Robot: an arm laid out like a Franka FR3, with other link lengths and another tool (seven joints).
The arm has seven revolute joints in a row. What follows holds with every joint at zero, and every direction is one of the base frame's. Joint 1 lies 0.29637 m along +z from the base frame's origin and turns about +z. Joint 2 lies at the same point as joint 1 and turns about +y. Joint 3 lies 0.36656 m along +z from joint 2 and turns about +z. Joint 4 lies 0.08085 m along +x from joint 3 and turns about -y. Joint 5 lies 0.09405 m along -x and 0.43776 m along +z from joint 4 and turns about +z. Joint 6 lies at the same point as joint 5 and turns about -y. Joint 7 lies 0.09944 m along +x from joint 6 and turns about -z. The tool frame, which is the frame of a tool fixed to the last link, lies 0.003 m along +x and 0.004 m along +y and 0.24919 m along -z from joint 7; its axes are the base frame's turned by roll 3.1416, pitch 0.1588 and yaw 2.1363 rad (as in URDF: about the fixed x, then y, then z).
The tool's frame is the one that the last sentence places.
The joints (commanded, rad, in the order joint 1, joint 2, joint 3, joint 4, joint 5, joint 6, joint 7), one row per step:
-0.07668 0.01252 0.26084 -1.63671 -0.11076 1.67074 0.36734
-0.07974 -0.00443 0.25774 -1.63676 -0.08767 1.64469 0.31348
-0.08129 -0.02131 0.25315 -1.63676 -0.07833 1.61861 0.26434
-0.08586 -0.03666 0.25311 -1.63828 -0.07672 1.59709 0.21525
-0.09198 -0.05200 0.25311 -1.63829 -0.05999 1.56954 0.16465
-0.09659 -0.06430 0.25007 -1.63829 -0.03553 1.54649 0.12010
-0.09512 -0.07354 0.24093 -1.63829 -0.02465 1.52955 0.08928
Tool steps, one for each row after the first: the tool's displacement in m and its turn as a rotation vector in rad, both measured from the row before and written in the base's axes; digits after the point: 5 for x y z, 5 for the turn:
-0.01002 0.00051 0.00715 0.01459 0.01777 0.04328
-0.00955 -0.00254 0.00735 0.00215 0.01445 0.04007
-0.00837 -0.00316 0.00611 -0.00426 0.01170 0.04241
-0.01022 -0.00050 0.00599 0.01055 0.01860 0.04172
-0.00873 0.00083 0.00461 0.02018 0.01718 0.03510
-0.00605 -0.00230 0.00368 0.00879 0.01067 0.02232

